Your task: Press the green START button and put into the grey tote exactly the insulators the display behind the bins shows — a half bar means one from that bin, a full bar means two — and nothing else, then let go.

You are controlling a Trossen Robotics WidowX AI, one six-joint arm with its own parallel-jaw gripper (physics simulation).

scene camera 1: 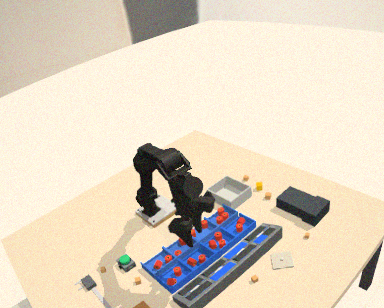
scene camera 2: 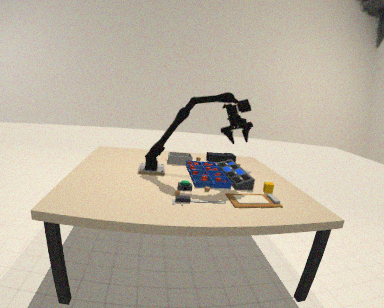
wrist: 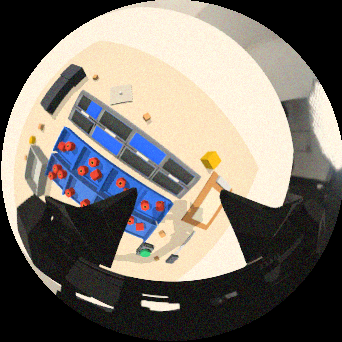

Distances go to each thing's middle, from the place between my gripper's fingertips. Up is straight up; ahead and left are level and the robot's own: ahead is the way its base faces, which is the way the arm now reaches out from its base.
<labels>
I see my gripper 42 cm to the right of the grey tote point(scene camera 1: 229, 191), 24 cm past it and 19 cm above it. Round my hand: black box point(scene camera 1: 311, 209) (51 cm to the left, 19 cm below, 8 cm ahead).
</labels>
